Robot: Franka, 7 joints.
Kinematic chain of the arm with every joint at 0, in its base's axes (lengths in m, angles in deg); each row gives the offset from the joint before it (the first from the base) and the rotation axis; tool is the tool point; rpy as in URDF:
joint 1: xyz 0 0 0.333 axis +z
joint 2: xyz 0 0 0 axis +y
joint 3: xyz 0 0 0.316 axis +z
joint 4: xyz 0.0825 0 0 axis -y
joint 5: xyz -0.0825 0 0.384 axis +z
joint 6: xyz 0 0 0 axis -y
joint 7: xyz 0.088 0 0 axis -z
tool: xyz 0 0 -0.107 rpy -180 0 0
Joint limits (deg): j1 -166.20..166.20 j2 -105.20..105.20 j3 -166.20..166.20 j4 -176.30..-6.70 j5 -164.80..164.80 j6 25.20..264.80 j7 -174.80..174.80
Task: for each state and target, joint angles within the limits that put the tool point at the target. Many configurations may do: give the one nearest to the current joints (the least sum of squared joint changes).
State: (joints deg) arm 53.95 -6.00 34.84 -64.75 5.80 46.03 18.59
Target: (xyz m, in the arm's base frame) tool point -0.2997 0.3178 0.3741
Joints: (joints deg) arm 82.76 18.98 50.82 -110.91 8.36 49.29 18.59
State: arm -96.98 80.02 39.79 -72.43 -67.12 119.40 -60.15
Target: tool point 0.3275 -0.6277 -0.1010
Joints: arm -84.03 97.37 39.79 -49.85 -69.26 131.12 -60.15
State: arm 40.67 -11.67 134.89 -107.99 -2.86 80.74 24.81
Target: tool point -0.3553 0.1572 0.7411
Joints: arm 29.71 28.61 142.12 -92.53 -1.03 68.28 24.81
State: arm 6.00 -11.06 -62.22 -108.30 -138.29 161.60 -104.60
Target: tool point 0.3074 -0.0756 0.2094
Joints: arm 22.74 -1.02 -45.76 -155.37 -140.70 174.54 -104.60
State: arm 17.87 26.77 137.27 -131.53 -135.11 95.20 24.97
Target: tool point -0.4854 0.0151 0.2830
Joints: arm 31.57 -5.95 153.30 -144.64 -136.77 105.17 24.97
